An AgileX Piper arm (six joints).
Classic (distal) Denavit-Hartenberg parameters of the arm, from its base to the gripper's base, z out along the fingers. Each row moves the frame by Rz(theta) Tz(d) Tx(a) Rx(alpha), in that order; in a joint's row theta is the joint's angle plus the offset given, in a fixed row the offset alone. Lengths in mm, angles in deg.
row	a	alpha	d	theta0
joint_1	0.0	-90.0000	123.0	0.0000
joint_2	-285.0	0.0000	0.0	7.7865
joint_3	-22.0	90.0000	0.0	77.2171
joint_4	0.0	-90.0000	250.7	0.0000
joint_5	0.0	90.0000	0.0	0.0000
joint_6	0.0	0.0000	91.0	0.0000
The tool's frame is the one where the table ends.
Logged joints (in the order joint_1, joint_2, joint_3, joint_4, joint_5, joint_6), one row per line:
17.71 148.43 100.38 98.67 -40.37 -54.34
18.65 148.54 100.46 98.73 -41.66 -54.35
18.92 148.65 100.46 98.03 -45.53 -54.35
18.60 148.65 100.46 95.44 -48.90 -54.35
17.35 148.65 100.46 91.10 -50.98 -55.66
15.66 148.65 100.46 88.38 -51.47 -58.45
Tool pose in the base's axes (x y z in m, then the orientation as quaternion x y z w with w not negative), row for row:
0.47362 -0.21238 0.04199 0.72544 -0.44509 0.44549 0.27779
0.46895 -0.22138 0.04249 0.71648 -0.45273 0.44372 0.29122
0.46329 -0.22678 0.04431 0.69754 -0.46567 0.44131 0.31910
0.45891 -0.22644 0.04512 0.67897 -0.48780 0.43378 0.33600
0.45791 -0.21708 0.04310 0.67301 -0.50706 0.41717 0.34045
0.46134 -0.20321 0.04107 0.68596 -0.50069 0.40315 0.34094
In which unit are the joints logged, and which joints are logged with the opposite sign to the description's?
The joints are logged in degrees. Opposite sign: joint_1, joint_3, joint_4, joint_5.
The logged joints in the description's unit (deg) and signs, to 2 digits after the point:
-17.71 148.43 -100.38 -98.67 40.37 -54.34
-18.65 148.54 -100.46 -98.73 41.66 -54.35
-18.92 148.65 -100.46 -98.03 45.53 -54.35
-18.60 148.65 -100.46 -95.44 48.90 -54.35
-17.35 148.65 -100.46 -91.10 50.98 -55.66
-15.66 148.65 -100.46 -88.38 51.47 -58.45

